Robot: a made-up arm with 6 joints.
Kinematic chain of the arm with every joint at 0, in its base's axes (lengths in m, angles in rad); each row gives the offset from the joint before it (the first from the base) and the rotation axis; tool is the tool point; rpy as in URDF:
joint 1: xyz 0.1 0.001 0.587 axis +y
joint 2: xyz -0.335 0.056 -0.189 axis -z
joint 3: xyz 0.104 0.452 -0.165 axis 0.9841 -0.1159 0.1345
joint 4: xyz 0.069 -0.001 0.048 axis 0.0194 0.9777 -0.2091
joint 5: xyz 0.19 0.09 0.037 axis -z
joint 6: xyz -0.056 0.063 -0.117 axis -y
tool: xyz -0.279 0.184 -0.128 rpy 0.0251 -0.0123 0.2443
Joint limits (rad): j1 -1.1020..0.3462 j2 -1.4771..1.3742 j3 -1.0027..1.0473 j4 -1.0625..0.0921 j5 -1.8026..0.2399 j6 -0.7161..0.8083
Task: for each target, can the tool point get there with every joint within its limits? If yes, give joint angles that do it. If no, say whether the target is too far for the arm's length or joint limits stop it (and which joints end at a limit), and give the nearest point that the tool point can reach.
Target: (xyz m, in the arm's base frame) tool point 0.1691 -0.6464 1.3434
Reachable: no: joint limits stop it (at a limit: joint 1, joint 2, joint 3, joint 4, joint 5, joint 6) | nearest point 0.3242 -0.1854 1.0314 | short by 0.578 m
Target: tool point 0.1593 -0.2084 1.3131
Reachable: no: joint limits stop it (at a limit: joint 1, joint 3, joint 4, joint 5, joint 6) | nearest point 0.3270 -0.1635 1.0368 | short by 0.326 m
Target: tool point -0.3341 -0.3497 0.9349
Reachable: no: joint limits stop it (at a limit: joint 1, joint 2, joint 3, joint 5) | nearest point -0.0656 -0.1684 0.4654 | short by 0.570 m
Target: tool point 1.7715 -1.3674 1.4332
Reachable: no: too far | nearest point 0.8705 -0.2638 0.7925 | short by 1.562 m
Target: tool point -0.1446 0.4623 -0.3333
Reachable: yes | joints -0.6380 -1.0850 0.8511 -0.4487 -1.1738 0.1271
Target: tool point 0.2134 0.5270 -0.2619
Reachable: yes | joints -0.7839 -0.8814 -0.2860 -0.6688 -0.8224 0.5688
